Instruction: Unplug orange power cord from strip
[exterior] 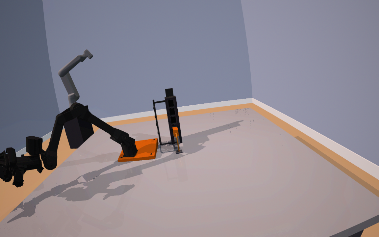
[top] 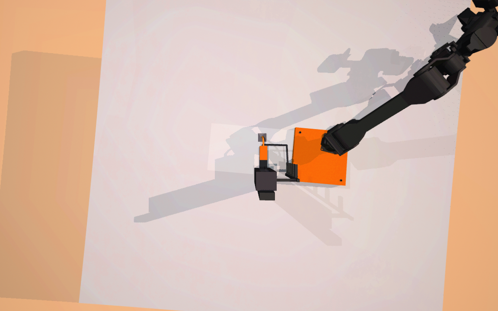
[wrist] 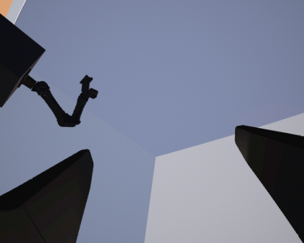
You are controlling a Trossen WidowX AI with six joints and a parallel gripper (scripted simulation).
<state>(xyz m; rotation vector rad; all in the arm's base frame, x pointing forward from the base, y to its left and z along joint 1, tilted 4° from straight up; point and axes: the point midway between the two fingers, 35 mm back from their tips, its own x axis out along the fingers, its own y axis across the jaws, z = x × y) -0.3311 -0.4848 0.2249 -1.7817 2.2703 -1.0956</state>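
Now: the orange plug 640 mm to the left of my gripper tip, 570 mm ahead of it and 120 mm below it. The rest, counted from my gripper tip: dark power strip block 710 mm to the left, 550 mm ahead, 90 mm below.
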